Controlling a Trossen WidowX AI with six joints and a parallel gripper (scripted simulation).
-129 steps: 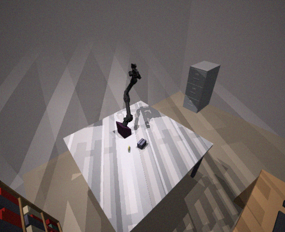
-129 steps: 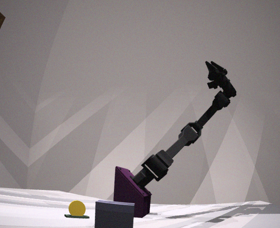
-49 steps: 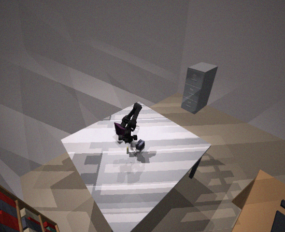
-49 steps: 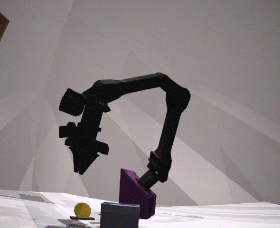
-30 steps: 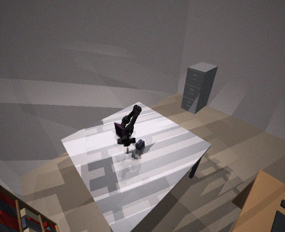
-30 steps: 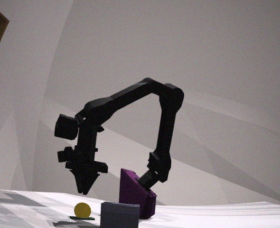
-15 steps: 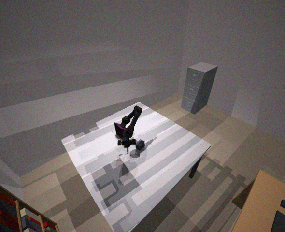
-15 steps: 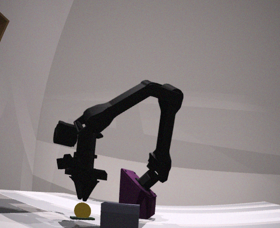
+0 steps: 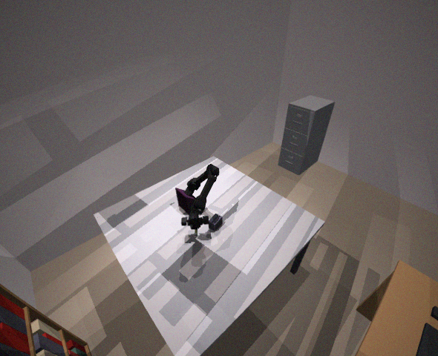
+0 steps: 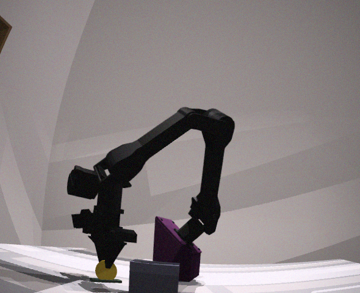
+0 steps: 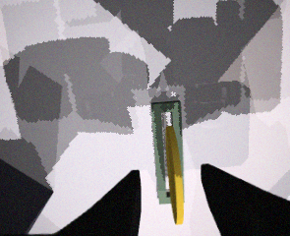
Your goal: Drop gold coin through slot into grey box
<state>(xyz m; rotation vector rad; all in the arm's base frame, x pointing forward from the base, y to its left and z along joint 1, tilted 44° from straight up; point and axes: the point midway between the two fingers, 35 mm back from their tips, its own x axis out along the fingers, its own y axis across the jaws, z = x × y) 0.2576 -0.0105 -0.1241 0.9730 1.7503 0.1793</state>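
Now: the gold coin 1 cm below my gripper tip and 1 cm behind it.
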